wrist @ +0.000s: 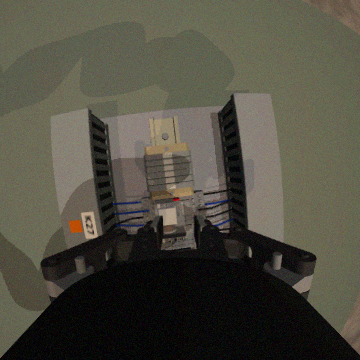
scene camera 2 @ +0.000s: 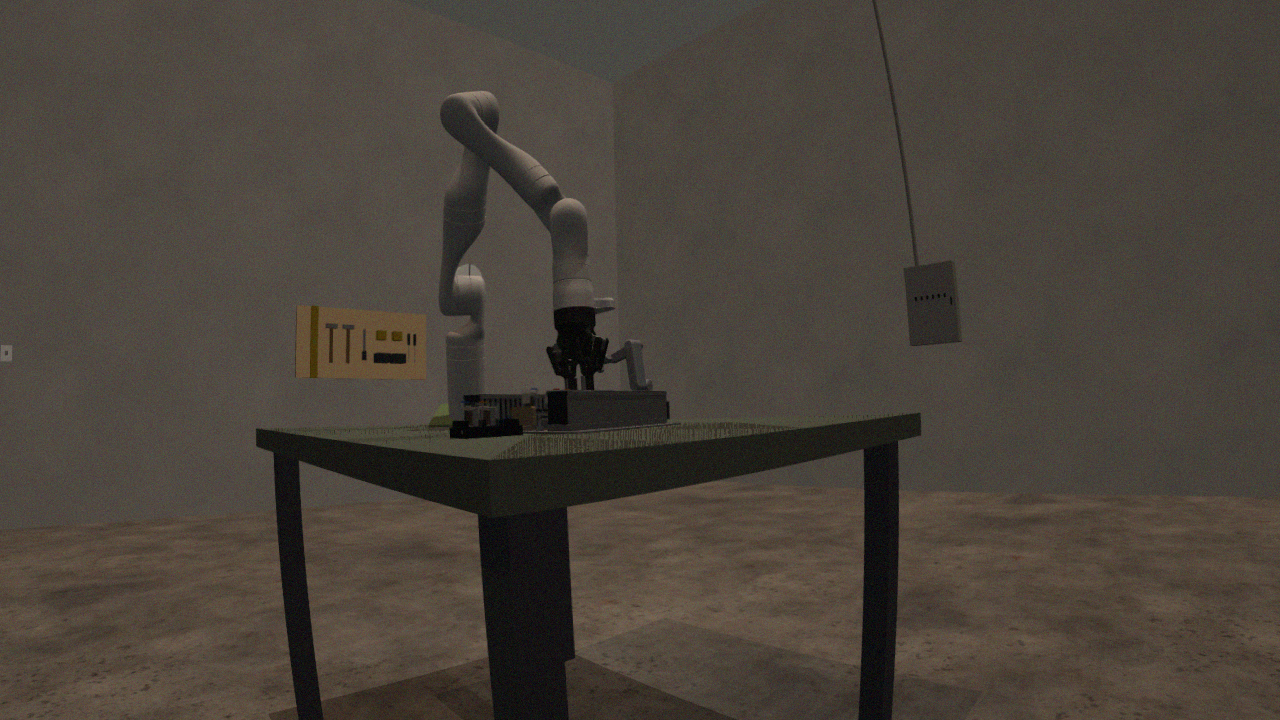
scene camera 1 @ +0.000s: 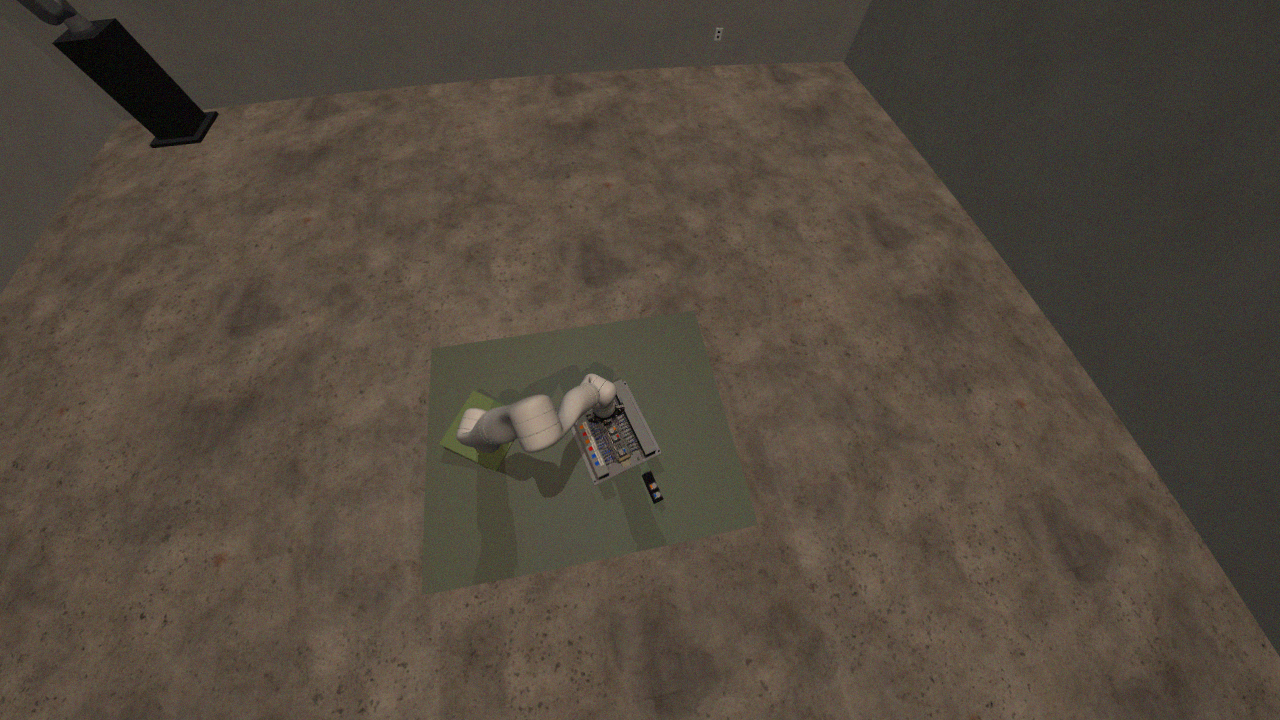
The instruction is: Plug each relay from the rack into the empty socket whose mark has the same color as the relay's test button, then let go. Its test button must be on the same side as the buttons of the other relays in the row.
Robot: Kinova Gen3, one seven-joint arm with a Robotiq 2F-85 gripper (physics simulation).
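Observation:
The black rack stands beside the panel and holds relays; their button colors are too small to tell. In the wrist view, a block with a white top sits in the row, with a small red spot at its far edge. An orange mark is beside the label K27. My gripper is partly open and empty, pointing down low over the row. Its fingers stand left and right of the row near the white-topped block. The gripper hides the nearer sockets.
Slotted wire ducts rise on both sides of the row, with blue and black wires between. Terminal blocks and a bare rail end lie beyond. A green plate is under the arm's base.

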